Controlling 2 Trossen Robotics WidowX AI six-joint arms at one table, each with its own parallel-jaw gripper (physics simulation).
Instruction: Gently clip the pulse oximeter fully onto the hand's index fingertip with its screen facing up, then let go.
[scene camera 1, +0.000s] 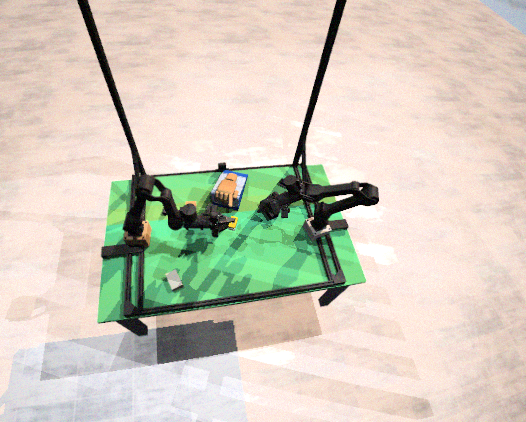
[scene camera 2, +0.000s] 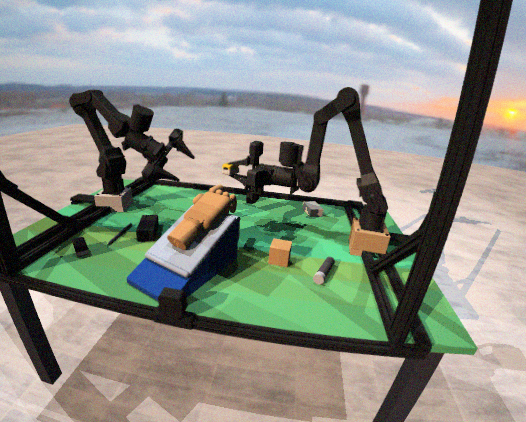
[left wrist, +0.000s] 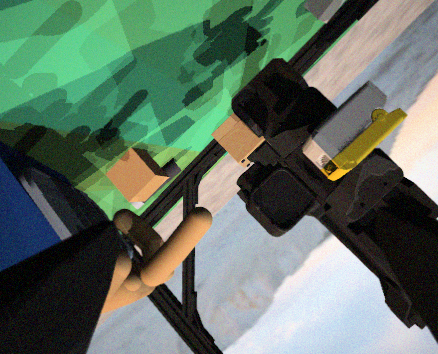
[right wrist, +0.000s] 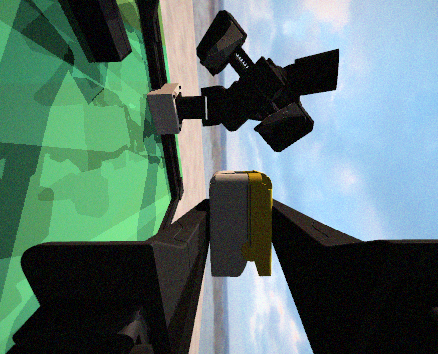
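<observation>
The pulse oximeter has a grey half below and a yellow half above. My right gripper is shut on it and holds it in the air, apart from the hand. I cannot make out its screen. The tan hand lies on a sloped blue wedge with a white top. One extended finger shows in the left wrist view. My left gripper is open and empty, to the right of the hand in scene camera 1.
In scene camera 2, an orange cube and a dark cylinder lie right of the wedge. A black block, a thin dark stick and a smaller black block lie left. A grey block lies farther off.
</observation>
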